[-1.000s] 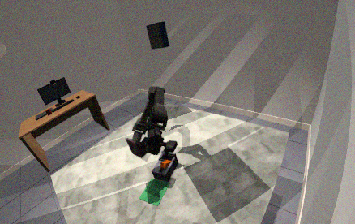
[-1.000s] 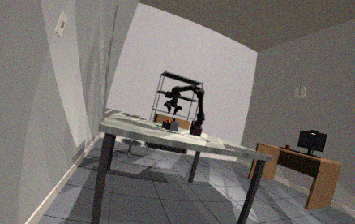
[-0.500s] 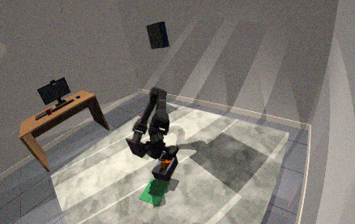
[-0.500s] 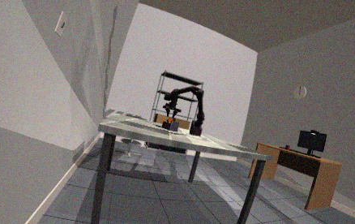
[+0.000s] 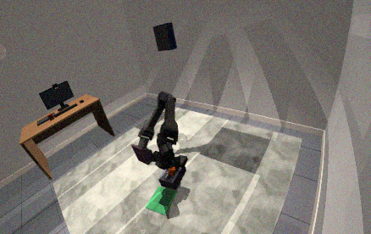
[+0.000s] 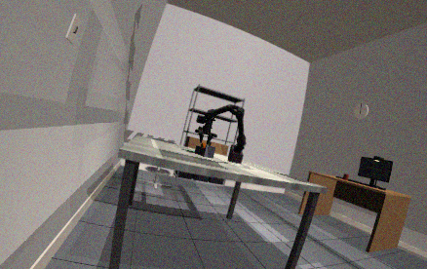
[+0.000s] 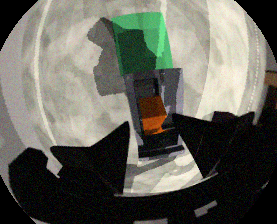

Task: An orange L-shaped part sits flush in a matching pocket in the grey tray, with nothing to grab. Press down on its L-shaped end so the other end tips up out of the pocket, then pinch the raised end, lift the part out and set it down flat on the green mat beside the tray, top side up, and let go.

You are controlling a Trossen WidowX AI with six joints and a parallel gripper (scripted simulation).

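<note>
My gripper tip is 50 mm above the orange L-shaped part, 30 mm to the right of it and 30 mm past it. Also, from my gripper tip: green mat 140 mm to the right, 110 mm below, 40 mm ahead.
</note>
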